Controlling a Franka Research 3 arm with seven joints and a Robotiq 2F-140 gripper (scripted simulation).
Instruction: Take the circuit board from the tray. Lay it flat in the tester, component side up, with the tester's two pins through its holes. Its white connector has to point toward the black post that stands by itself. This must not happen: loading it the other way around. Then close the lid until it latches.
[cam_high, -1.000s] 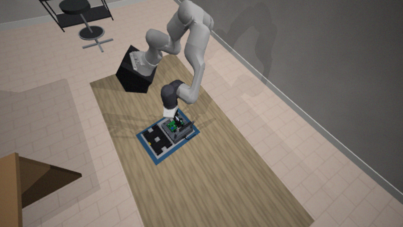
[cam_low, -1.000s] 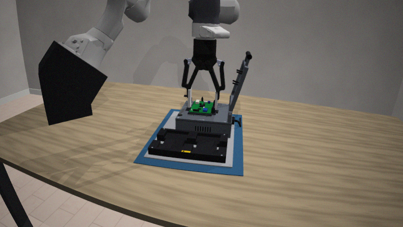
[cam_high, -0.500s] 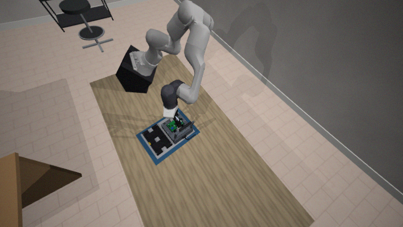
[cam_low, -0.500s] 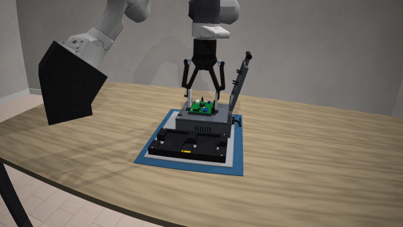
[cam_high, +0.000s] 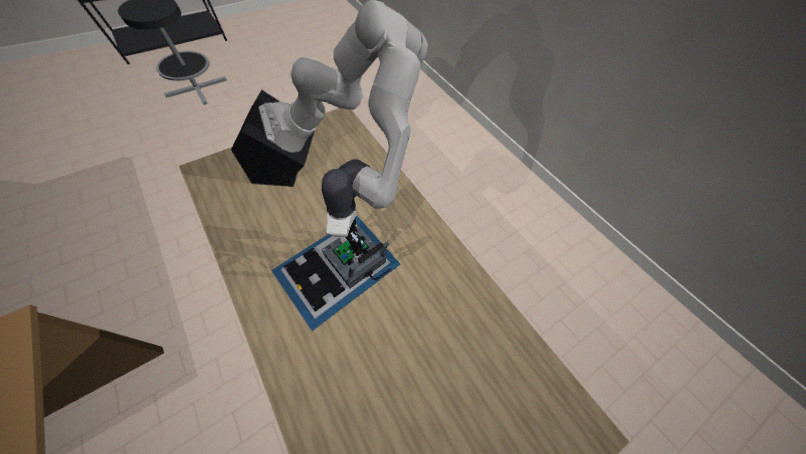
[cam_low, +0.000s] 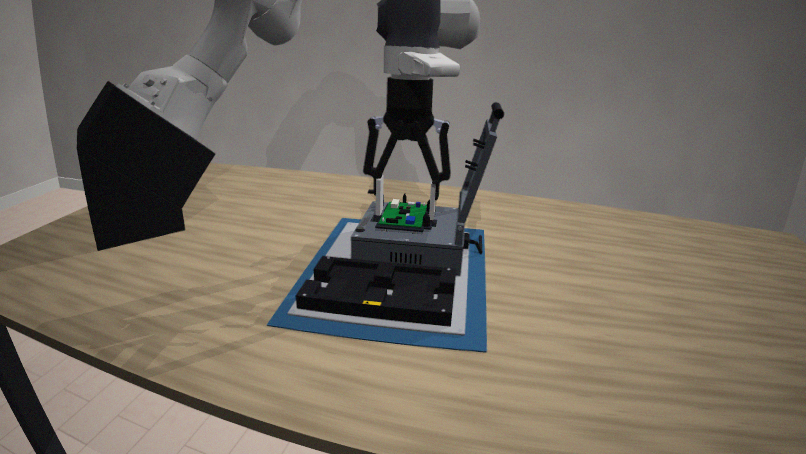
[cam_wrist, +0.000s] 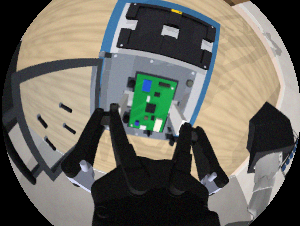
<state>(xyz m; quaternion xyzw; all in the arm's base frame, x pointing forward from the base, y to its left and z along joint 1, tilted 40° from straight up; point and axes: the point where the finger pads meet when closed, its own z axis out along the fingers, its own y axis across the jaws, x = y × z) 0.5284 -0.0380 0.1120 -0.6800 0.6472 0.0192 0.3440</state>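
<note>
The green circuit board is 20 mm below my hand. From my hand the other things lie so: tester lid (120 mm ahead, 20 mm to the left, 90 mm above).
</note>
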